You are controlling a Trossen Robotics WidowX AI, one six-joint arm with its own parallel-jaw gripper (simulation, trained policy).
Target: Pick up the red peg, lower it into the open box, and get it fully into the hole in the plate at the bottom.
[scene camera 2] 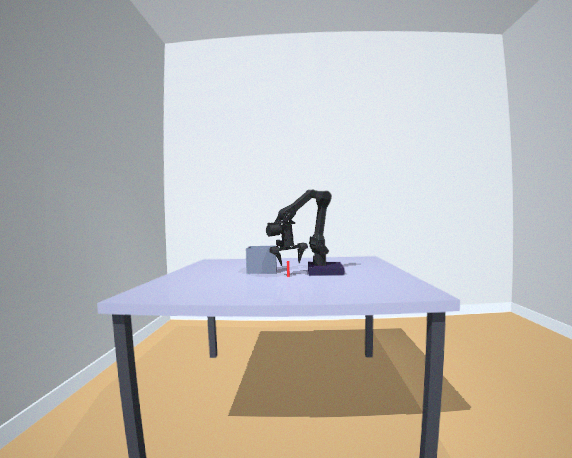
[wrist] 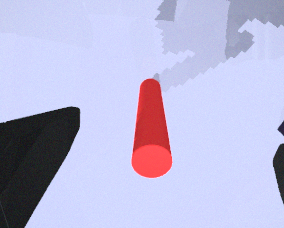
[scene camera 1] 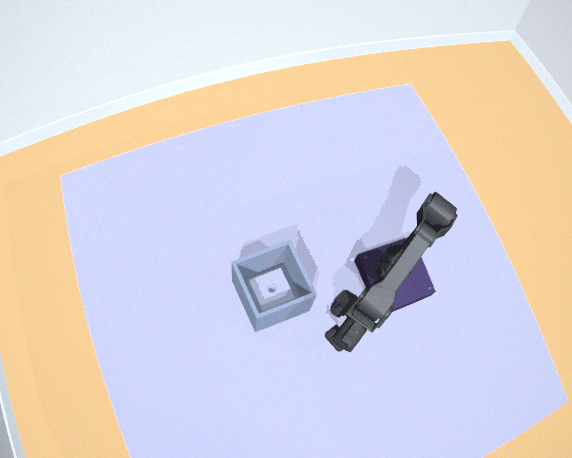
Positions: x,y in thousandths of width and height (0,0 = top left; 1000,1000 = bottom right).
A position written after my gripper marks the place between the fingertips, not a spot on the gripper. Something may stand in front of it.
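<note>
There is a grey box (scene camera 2: 454,569) that I can see, but in the wrist view the box is out of frame. What the wrist view does give me is my gripper (wrist: 639,599), together with a red peg (wrist: 533,691).
</note>
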